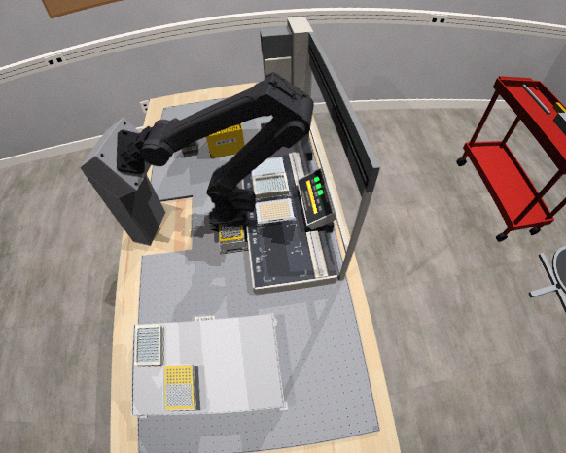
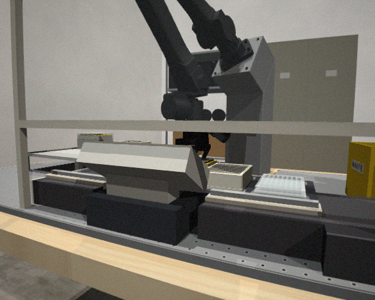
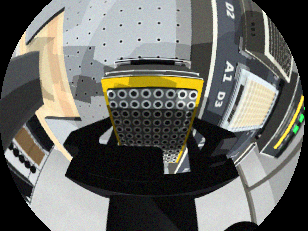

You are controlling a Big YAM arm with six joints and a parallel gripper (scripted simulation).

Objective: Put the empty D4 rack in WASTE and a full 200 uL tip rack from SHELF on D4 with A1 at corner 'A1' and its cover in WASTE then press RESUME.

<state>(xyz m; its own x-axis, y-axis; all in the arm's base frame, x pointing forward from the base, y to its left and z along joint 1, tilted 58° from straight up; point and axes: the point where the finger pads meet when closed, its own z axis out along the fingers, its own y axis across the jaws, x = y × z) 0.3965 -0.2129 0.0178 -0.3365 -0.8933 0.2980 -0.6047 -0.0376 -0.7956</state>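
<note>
Now: the black spare nest 40 mm below my hand. The rest, counted from my hand: reservoir 210 mm ahead, 50 mm to the left, 20 mm above; then tan plate 160 mm ahead, 40 mm to the right, 20 mm above; then clear plate 260 mm ahead, 140 mm to the left, 20 mm above.
</note>
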